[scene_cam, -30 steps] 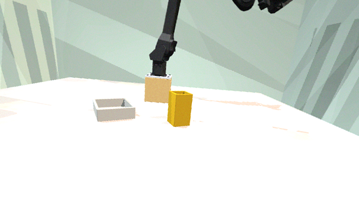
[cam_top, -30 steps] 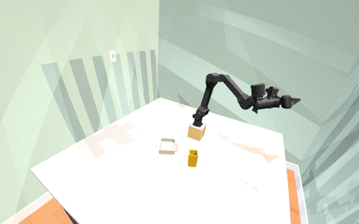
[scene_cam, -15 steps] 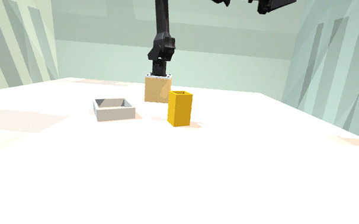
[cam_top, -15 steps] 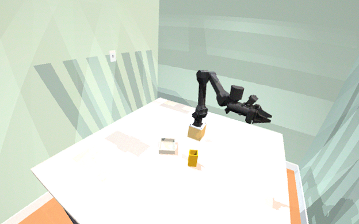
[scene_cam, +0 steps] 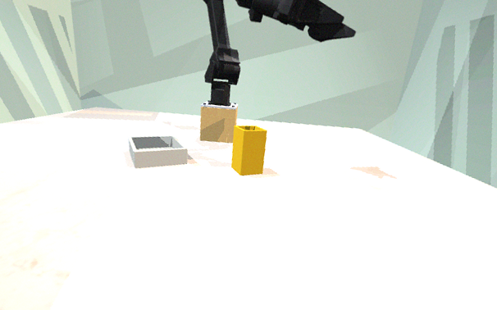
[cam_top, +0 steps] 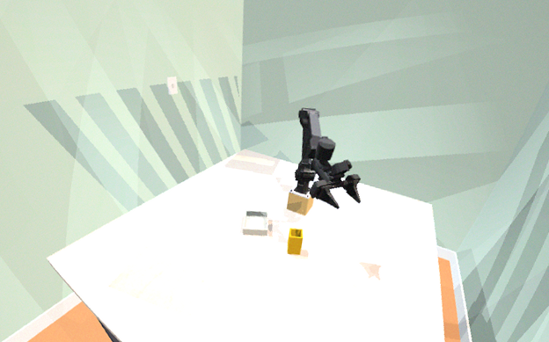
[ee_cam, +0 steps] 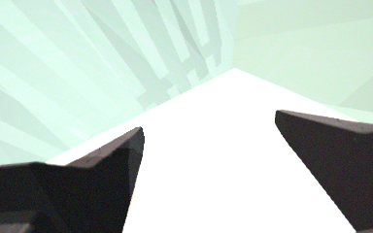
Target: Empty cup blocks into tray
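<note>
The purple block lies 10 mm behind my gripper tip, 160 mm to the right of it and 240 mm below it. From my gripper tip the other things lie so: blue block 10 mm behind, 160 mm to the right, 260 mm below; then yellow square cup 10 mm behind, 160 mm to the right, 260 mm below.
</note>
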